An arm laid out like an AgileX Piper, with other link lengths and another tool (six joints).
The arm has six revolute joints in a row. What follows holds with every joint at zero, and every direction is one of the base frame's. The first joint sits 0.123 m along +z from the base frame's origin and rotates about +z. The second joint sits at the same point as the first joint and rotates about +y. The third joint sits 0.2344 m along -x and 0.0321 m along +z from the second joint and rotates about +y. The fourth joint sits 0.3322 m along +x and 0.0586 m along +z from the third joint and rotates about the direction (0.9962, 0, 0.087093). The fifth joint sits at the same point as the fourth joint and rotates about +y. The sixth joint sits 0.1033 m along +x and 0.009 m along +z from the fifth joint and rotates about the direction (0.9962, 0, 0.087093). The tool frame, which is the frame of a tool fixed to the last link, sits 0.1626 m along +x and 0.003 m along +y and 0.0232 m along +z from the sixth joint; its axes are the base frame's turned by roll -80.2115, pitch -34.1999 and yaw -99.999 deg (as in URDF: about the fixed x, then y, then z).
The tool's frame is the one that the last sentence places.
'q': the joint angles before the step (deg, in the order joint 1, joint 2, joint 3, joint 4, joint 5, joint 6). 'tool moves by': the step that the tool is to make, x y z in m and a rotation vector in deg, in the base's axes. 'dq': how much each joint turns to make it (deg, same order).
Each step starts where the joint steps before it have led.
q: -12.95, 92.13, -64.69, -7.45, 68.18, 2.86
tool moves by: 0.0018, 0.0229, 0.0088, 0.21, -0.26, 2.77
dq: 3.39, -1.82, 0.45, 0.34, 1.21, 0.35
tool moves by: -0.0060, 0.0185, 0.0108, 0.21, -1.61, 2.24
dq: 2.45, -4.71, 3.17, 0.47, -0.01, 0.05
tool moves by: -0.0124, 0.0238, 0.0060, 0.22, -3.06, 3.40
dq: 3.32, -7.62, 6.69, 0.46, -2.11, -0.01
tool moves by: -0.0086, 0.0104, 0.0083, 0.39, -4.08, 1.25
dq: 1.21, -7.49, 5.73, 0.57, -2.30, 0.01
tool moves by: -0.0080, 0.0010, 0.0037, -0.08, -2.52, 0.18
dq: 0.07, -5.24, 4.07, -0.01, -1.36, 0.02
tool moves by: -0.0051, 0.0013, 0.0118, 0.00, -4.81, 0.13
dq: -0.01, -7.67, 4.70, 0.17, -1.84, -0.01
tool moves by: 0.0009, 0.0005, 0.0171, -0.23, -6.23, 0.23
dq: -0.01, -7.91, 4.07, 0.01, -2.41, -0.02
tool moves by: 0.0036, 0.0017, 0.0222, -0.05, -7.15, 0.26
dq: 0.06, -8.11, 3.54, 0.23, -2.58, 0.02
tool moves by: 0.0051, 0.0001, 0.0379, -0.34, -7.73, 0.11
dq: 0.02, -7.40, 0.82, -0.02, -1.16, 0.02
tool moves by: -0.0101, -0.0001, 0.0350, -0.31, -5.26, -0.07
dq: -0.01, -7.80, 0.16, 0.02, 2.37, -0.20
